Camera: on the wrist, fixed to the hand. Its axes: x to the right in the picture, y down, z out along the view.
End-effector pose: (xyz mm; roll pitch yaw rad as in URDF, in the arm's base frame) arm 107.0 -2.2 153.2 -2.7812 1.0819 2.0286
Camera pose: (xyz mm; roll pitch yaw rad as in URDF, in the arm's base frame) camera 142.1 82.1 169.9 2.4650 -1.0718 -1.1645
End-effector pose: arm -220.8 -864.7 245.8 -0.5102 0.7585 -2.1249
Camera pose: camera -194.7 -818.1 169.9 0.1402 -0.7834 1.0288
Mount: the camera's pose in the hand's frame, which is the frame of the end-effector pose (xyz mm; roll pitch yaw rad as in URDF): 13.5 42.8 -81.2 -0.3617 -0.0176 -3.1219
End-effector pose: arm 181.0 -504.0 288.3 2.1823 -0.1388 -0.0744
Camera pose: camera 186.2 -462.4 371.0 -2.5434 0.1650 3.0703
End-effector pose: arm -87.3 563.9 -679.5 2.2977 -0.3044 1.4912
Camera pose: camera -120.5 553.6 -593.5 -2.6592 0.3308 -1.6503
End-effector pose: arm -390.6 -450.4 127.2 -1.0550 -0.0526 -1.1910
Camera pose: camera -430.1 -485.1 50.7 0.6933 0.0268 1.9450
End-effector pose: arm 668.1 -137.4 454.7 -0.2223 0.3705 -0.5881
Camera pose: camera 665.1 -106.7 367.2 -0.1454 -0.3920 2.5701
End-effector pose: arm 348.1 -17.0 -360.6 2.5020 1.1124 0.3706
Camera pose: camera 424.4 27.8 -332.6 -2.8534 -1.0865 -2.7824
